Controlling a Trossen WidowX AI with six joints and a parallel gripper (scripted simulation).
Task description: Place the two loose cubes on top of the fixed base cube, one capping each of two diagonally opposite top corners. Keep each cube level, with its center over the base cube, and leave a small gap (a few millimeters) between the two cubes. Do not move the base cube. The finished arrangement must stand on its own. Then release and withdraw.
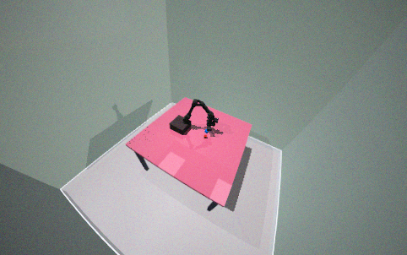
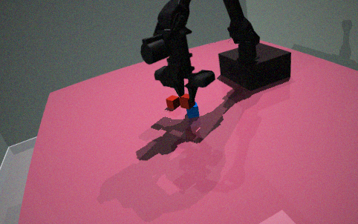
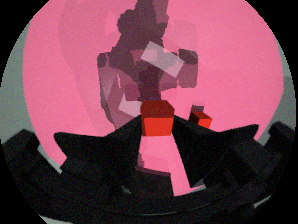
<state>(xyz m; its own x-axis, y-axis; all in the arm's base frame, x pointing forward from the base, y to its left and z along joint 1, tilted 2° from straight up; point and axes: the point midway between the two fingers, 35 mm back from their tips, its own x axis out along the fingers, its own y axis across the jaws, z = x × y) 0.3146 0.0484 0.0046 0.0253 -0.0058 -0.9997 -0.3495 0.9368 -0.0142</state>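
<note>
My gripper tip is now 40 mm above the blue cube, 20 mm past it and 10 mm to the left of it.
</note>
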